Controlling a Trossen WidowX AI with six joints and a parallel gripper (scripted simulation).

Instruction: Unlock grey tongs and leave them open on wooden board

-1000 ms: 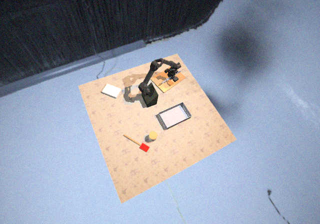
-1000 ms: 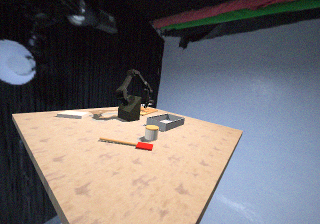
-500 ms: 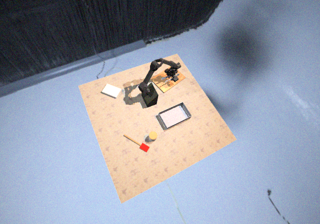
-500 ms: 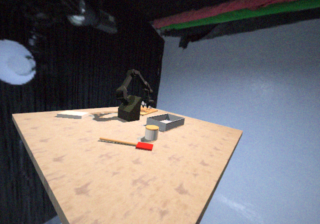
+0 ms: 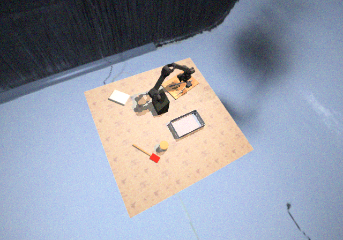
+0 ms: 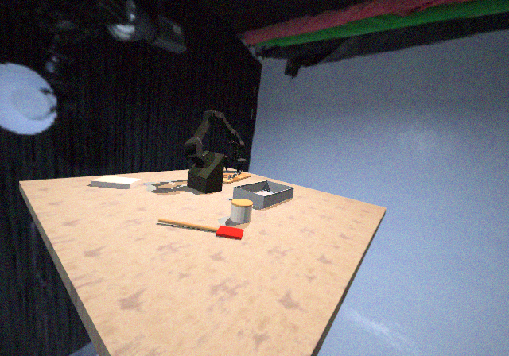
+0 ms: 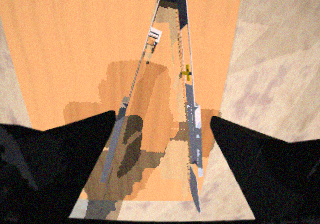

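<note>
Right now my gripper tip is 4 cm to the right of the yellow lock piece, 2 cm short of it and 2 cm above it. The rest, counted from my gripper tip: white flat slab 66 cm to the right, 22 cm behind, 4 cm below; then wooden board 5 cm behind, 4 cm below; then roasting tin 39 cm ahead, 23 cm to the right, 2 cm below.
</note>
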